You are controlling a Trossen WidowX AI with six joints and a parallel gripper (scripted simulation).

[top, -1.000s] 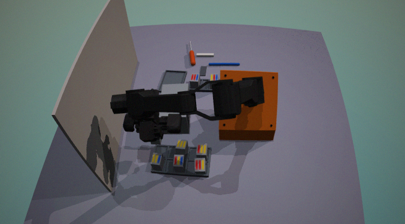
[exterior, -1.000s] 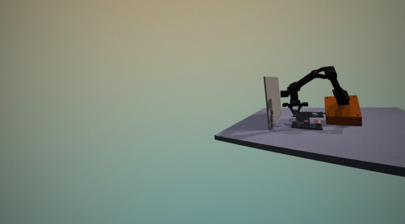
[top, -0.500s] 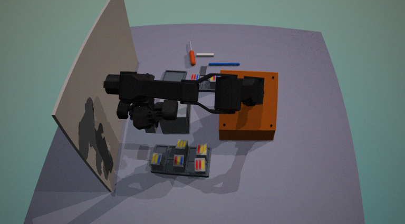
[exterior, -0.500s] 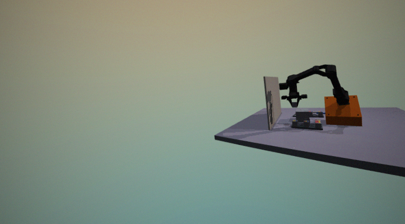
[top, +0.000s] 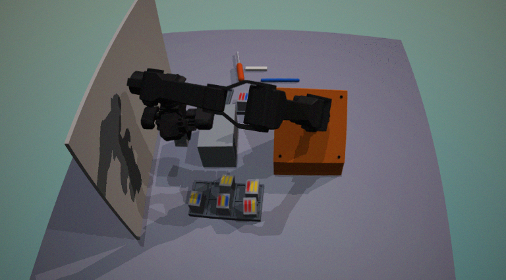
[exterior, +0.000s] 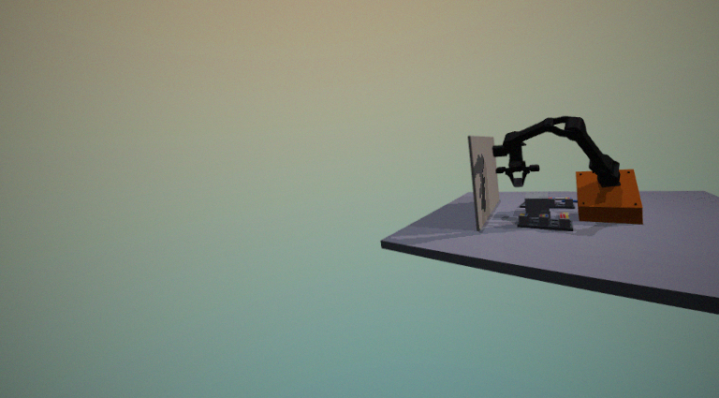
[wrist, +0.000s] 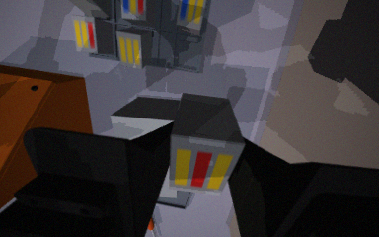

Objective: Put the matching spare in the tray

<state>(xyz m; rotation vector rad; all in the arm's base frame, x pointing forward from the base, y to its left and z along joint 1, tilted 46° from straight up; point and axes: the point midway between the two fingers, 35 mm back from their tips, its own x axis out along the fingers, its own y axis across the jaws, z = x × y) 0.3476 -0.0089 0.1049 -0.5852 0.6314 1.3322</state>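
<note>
My gripper tip is 30 cm to the left of the dark tray, 17 cm above it and 5 cm past it. From my gripper tip the other things lie so: beige panel (15 cm ahead, 12 cm to the right, 5 cm above); rack (26 cm to the right, 19 cm behind, 16 cm below); mounted unit (12 cm below, 10 cm to the right, 8 cm behind).
</note>
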